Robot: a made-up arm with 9 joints. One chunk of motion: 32 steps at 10 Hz.
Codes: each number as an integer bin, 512 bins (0 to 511) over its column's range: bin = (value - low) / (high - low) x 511, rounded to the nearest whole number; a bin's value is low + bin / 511 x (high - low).
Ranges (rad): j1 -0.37..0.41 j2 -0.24..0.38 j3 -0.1..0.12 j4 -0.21..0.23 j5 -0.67..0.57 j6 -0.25..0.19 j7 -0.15..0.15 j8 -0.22..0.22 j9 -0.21..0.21
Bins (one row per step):
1: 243 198 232 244 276 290 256 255 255
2: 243 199 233 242 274 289 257 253 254
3: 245 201 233 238 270 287 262 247 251
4: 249 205 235 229 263 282 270 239 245
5: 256 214 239 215 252 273 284 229 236
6: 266 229 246 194 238 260 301 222 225
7: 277 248 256 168 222 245 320 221 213
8: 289 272 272 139 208 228 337 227 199
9: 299 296 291 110 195 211 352 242 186
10: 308 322 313 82 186 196 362 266 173
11: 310 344 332 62 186 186 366 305 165
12: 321 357 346 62 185 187 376 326 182
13: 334 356 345 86 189 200 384 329 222
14: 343 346 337 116 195 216 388 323 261
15: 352 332 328 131 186 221 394 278 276
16: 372 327 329 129 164 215 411 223 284
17: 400 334 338 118 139 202 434 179 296
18: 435 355 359 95 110 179 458 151 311
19: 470 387 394 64 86 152 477 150 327
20: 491 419 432 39 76 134 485 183 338
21: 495 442 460 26 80 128 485 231 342
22: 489 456 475 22 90 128 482 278 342
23: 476 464 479 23 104 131 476 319 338
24: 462 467 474 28 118 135 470 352 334
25: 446 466 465 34 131 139 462 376 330
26: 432 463 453 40 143 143 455 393 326
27: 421 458 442 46 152 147 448 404 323
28: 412 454 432 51 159 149 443 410 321
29: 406 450 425 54 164 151 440 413 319
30: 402 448 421 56 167 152 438 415 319
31: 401 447 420 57 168 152 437 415 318
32: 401 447 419 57 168 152 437 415 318
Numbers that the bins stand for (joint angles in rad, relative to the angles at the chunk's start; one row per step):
1: 0.0009 0.0002 -0.0001 0.0001 -0.0003 -0.0003 0.0003 -0.0004 -0.0004
2: 0.0009 0.0014 0.0003 -0.0016 -0.0051 -0.0012 0.0009 -0.0022 -0.0012
3: 0.0040 0.0039 0.0003 -0.0051 -0.0148 -0.0029 0.0038 -0.0073 -0.0037
4: 0.0101 0.0087 0.0012 -0.0128 -0.0318 -0.0072 0.0085 -0.0142 -0.0086
5: 0.0208 0.0196 0.0029 -0.0249 -0.0585 -0.0149 0.0167 -0.0228 -0.0160
6: 0.0360 0.0378 0.0059 -0.0430 -0.0925 -0.0261 0.0267 -0.0288 -0.0251
7: 0.0528 0.0609 0.0102 -0.0653 -0.1313 -0.0390 0.0379 -0.0297 -0.0349
8: 0.0711 0.0900 0.0171 -0.0903 -0.1653 -0.0537 0.0478 -0.0245 -0.0464
9: 0.0864 0.1191 0.0253 -0.1153 -0.1968 -0.0683 0.0567 -0.0116 -0.0571
10: 0.1001 0.1507 0.0348 -0.1394 -0.2186 -0.0812 0.0625 0.0090 -0.0678
11: 0.1032 0.1774 0.0429 -0.1566 -0.2186 -0.0898 0.0649 0.0426 -0.0744
12: 0.1200 0.1932 0.0490 -0.1566 -0.2211 -0.0890 0.0707 0.0607 -0.0604
13: 0.1398 0.1919 0.0485 -0.1359 -0.2114 -0.0778 0.0754 0.0633 -0.0275
14: 0.1536 0.1798 0.0451 -0.1101 -0.1968 -0.0640 0.0778 0.0581 0.0045
15: 0.1673 0.1628 0.0412 -0.0972 -0.2186 -0.0597 0.0813 0.0194 0.0168
16: 0.1978 0.1568 0.0416 -0.0989 -0.2720 -0.0649 0.0913 -0.0280 0.0234
17: 0.2406 0.1652 0.0455 -0.1084 -0.3327 -0.0761 0.1048 -0.0659 0.0333
18: 0.2940 0.1907 0.0546 -0.1282 -0.4031 -0.0959 0.1189 -0.0900 0.0456
19: 0.3474 0.2295 0.0696 -0.1549 -0.4613 -0.1191 0.1300 -0.0908 0.0588
20: 0.3795 0.2684 0.0860 -0.1764 -0.4856 -0.1346 0.1347 -0.0624 0.0678
21: 0.3856 0.2963 0.0980 -0.1876 -0.4759 -0.1398 0.1347 -0.0211 0.0711
22: 0.3764 0.3133 0.1045 -0.1911 -0.4516 -0.1398 0.1330 0.0194 0.0711
23: 0.3566 0.3230 0.1062 -0.1902 -0.4176 -0.1372 0.1295 0.0547 0.0678
24: 0.3352 0.3266 0.1041 -0.1859 -0.3837 -0.1338 0.1259 0.0831 0.0645
25: 0.3108 0.3254 0.1002 -0.1807 -0.3521 -0.1303 0.1212 0.1038 0.0612
26: 0.2894 0.3218 0.0950 -0.1756 -0.3230 -0.1269 0.1171 0.1184 0.0579
27: 0.2726 0.3157 0.0903 -0.1704 -0.3012 -0.1234 0.1130 0.1279 0.0555
28: 0.2589 0.3108 0.0860 -0.1661 -0.2842 -0.1217 0.1101 0.1330 0.0538
29: 0.2497 0.3060 0.0830 -0.1635 -0.2720 -0.1200 0.1083 0.1356 0.0522
30: 0.2436 0.3036 0.0813 -0.1618 -0.2648 -0.1191 0.1071 0.1373 0.0522
31: 0.2421 0.3023 0.0808 -0.1609 -0.2623 -0.1191 0.1066 0.1373 0.0514
32: 0.2421 0.3023 0.0804 -0.1609 -0.2623 -0.1191 0.1066 0.1373 0.0514

